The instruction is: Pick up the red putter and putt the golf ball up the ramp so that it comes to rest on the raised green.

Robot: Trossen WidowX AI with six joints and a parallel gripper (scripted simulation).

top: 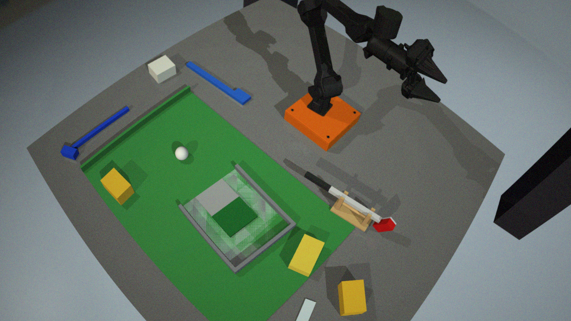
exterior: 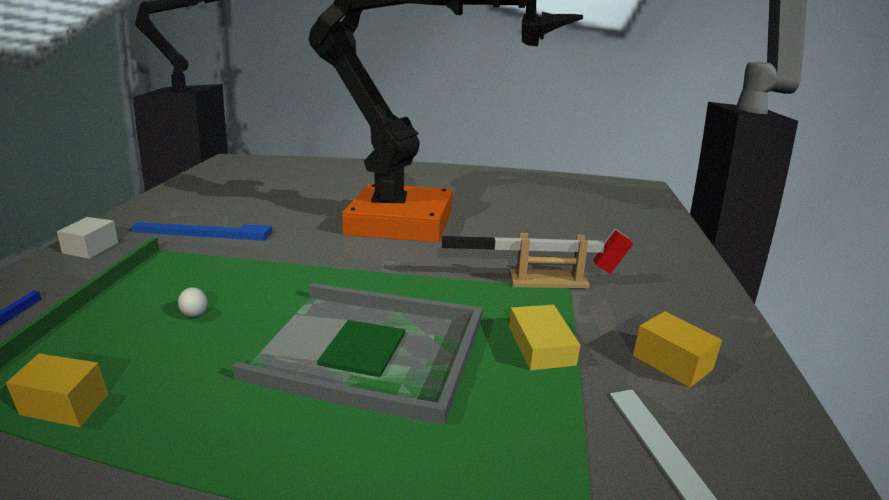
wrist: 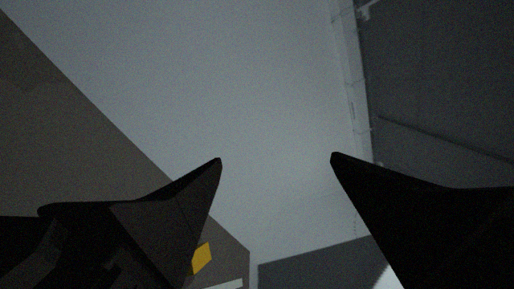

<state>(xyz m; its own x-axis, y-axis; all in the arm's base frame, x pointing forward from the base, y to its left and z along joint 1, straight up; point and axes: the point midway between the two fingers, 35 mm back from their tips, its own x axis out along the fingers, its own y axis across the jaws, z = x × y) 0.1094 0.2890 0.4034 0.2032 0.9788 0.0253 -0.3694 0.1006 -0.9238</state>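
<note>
The red putter lies 14 cm ahead of my gripper tip, 6 cm to the right of it and 39 cm below it. Round my gripper tip: wooden stand (14 cm ahead, 5 cm to the right, 41 cm below); then white block (6 cm ahead, 89 cm to the right, 43 cm below); then white golf ball (29 cm ahead, 56 cm to the right, 43 cm below).
</note>
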